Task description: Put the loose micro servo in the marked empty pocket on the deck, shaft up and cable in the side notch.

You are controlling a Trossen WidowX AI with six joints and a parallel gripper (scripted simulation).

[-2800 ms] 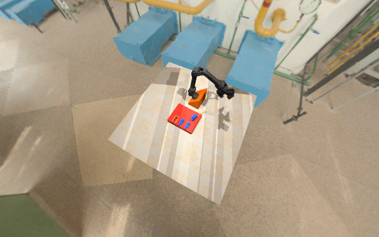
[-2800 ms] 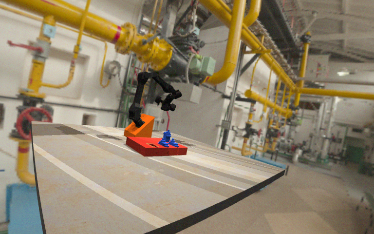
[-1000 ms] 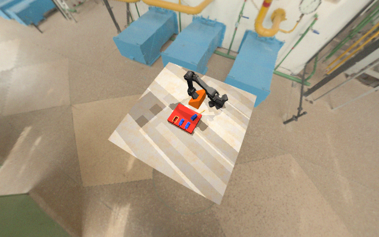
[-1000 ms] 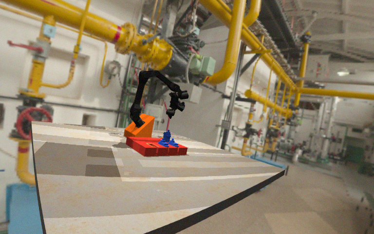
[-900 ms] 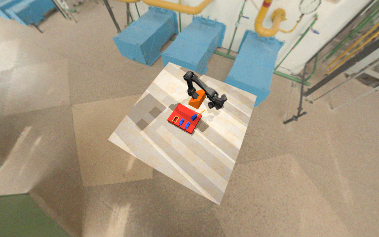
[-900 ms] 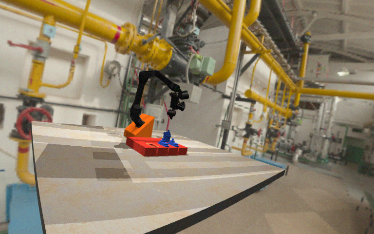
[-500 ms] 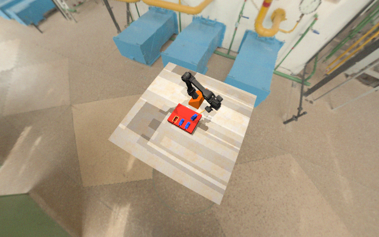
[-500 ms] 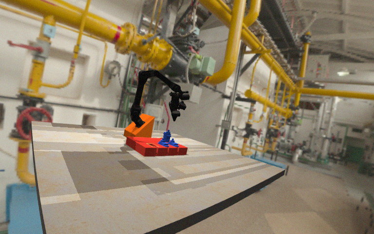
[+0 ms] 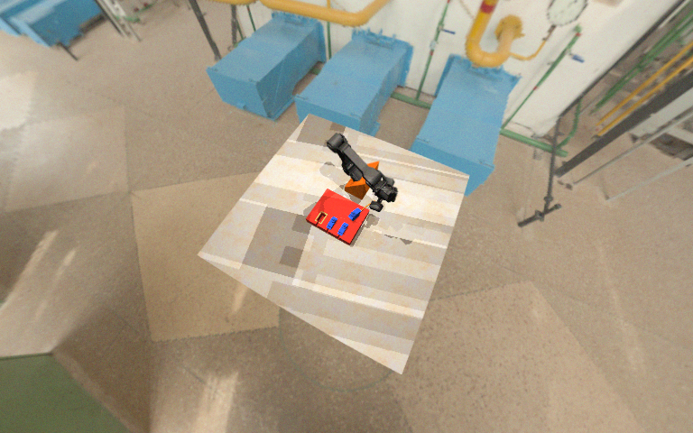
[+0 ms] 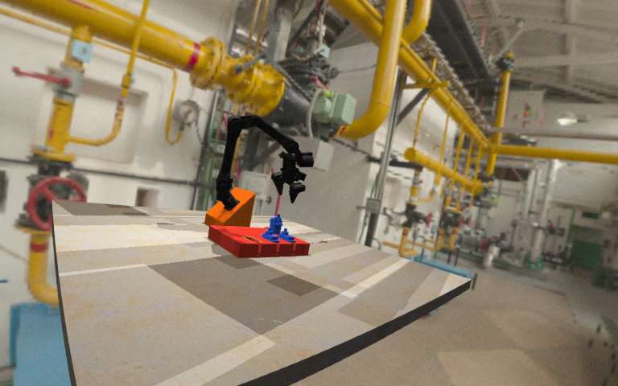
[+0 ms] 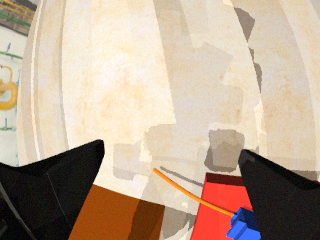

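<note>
Now: the red deck 120 mm ahead of my gripper tip, 220 mm to the right of it and 160 mm below it.
</note>
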